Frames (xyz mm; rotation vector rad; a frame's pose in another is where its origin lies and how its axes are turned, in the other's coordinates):
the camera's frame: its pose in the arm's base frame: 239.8 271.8 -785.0 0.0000 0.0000 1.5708
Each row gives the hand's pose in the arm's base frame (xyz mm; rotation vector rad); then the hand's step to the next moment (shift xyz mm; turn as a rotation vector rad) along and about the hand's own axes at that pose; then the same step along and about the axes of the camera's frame.
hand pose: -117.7 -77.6 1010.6 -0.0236 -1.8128 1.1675
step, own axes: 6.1 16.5 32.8 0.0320 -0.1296 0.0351
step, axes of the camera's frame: -11.1 33.9 -10.8 -0.0802 -0.0140 0.1115
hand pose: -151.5 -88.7 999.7 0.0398 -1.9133 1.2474
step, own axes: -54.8 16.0 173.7 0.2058 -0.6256 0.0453
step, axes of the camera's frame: -146.9 78.4 -75.5 -0.2715 -0.1108 0.5914
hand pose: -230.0 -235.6 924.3 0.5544 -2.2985 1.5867
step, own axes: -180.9 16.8 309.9 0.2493 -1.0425 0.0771
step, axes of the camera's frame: -258.5 -145.1 -202.9 -0.4403 -0.2673 0.9432
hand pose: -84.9 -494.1 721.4 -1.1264 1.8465 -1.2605
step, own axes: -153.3 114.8 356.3 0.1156 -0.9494 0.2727
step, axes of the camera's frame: 15.0 -335.0 -226.2 -0.3822 -0.4639 0.7923
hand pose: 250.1 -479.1 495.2 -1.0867 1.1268 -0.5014
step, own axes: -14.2 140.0 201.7 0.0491 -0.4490 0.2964
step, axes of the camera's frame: 159.3 -150.4 -111.7 -0.1035 -0.3679 0.3818
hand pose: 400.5 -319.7 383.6 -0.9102 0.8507 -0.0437
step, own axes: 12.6 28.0 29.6 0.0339 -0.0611 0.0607
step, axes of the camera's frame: 33.1 -19.7 -18.3 -0.0105 -0.0822 0.0413
